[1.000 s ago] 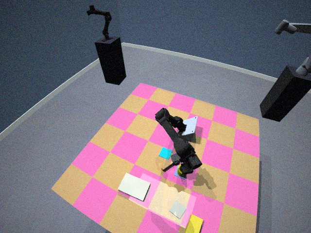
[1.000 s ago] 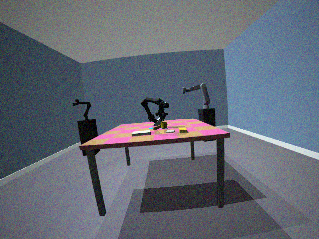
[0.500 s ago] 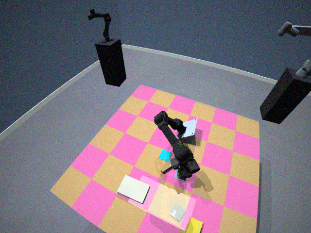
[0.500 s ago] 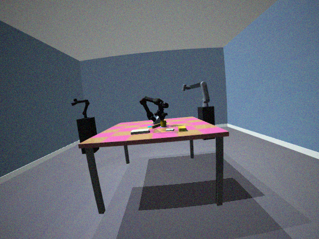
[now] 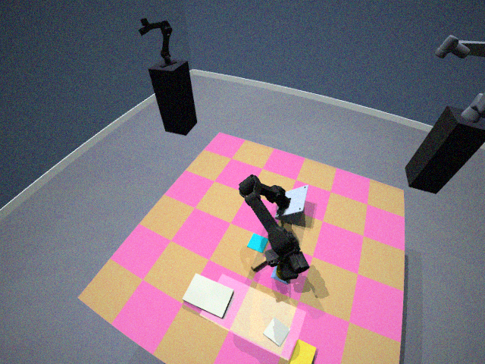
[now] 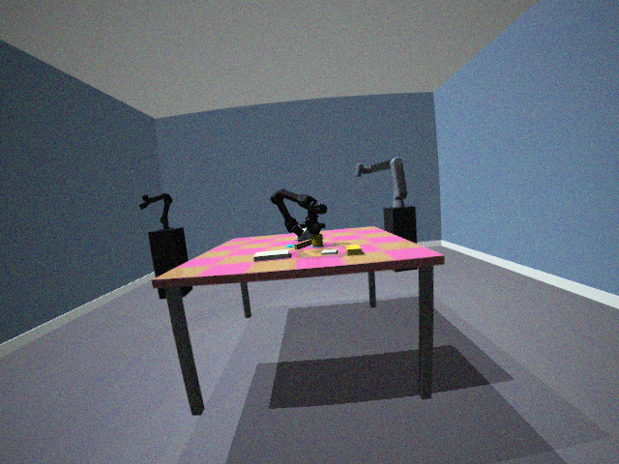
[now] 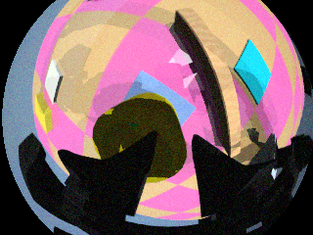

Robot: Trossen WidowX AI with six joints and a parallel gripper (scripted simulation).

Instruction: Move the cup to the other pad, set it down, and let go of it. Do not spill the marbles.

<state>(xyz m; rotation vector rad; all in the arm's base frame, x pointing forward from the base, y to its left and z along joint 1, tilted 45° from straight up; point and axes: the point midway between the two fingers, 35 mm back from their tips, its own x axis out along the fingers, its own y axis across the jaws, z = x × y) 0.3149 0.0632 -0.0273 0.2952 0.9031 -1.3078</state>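
The light blue pad is 5 cm below my gripper tip, 3 cm ahead of it and 1 cm to the left of it. Also, from my gripper tip: small grey tile 27 cm ahead, 4 cm to the left, 4 cm below; then cyan pad 14 cm to the right, 8 cm behind, 5 cm below; then olive-yellow cup 2 cm ahead, 1 cm to the left, 1 cm below.
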